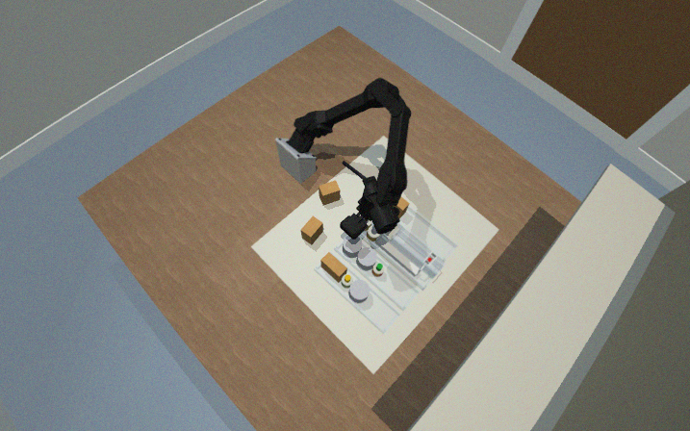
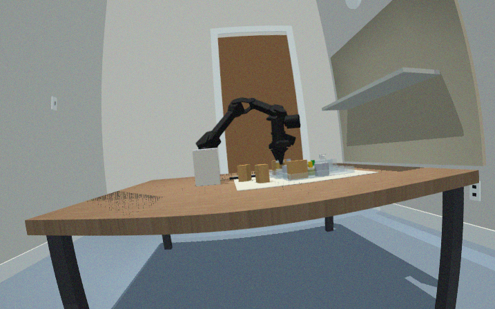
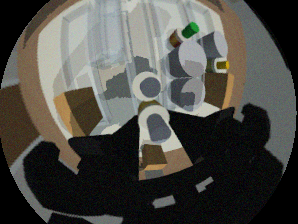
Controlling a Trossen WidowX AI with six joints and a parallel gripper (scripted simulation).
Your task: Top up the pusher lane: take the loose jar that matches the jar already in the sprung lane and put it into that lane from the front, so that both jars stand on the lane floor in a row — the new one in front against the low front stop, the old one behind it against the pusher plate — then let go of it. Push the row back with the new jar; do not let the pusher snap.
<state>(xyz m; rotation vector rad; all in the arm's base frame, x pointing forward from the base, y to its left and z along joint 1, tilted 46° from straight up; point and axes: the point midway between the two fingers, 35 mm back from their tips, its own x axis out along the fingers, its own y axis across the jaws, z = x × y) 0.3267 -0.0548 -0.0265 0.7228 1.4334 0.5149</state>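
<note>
Right now my gripper tip is 160 mm short of the clear-sided sprung lane, 10 mm to the right of it and 40 mm above it. Also, from my gripper tip: red mark: 230 mm ahead, 20 mm to the left, 10 mm above; black rod: 140 mm behind, 160 mm to the left, 50 mm below.
</note>
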